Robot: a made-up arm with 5 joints.
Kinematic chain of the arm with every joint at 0, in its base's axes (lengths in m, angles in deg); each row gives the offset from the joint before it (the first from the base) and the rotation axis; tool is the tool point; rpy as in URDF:
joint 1: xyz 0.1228 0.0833 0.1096 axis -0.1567 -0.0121 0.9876
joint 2: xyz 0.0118 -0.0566 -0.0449 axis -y
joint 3: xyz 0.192 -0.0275 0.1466 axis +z
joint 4: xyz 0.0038 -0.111 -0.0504 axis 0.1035 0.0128 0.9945
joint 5: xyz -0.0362 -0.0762 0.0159 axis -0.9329 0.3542 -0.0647
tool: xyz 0.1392 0.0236 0.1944 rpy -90 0 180
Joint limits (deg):
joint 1: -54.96..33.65
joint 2: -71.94..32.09
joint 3: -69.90..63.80
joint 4: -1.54..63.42
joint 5: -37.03..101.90
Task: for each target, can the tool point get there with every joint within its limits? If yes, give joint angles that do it. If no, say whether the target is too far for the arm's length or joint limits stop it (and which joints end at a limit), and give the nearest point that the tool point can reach.
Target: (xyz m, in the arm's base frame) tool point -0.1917 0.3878 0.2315
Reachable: no: joint limits stop it (at a limit: joint 1, joint 2, joint 3, joint 4, joint 5) | nearest point -0.1947 0.0845 0.2851 | short by 0.308 m
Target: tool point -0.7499 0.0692 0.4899
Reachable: no: too far | nearest point -0.2267 -0.0287 0.3127 | short by 0.561 m
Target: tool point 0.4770 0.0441 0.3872
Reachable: yes | joints 1.65 2.31 50.59 46.32 -5.08
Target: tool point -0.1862 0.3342 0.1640
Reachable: no: joint limits stop it (at a limit: joint 1, joint 2, joint 3, joint 4, joint 5) | nearest point -0.1947 0.0845 0.2851 | short by 0.278 m
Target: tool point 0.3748 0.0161 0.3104
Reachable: yes | joints 9.04 6.69 -45.77 53.12 43.38
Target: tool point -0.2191 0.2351 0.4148
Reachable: no: joint limits stop it (at a limit: joint 1, joint 2, joint 3, joint 4, joint 5) | nearest point -0.1947 0.0845 0.2851 | short by 0.200 m
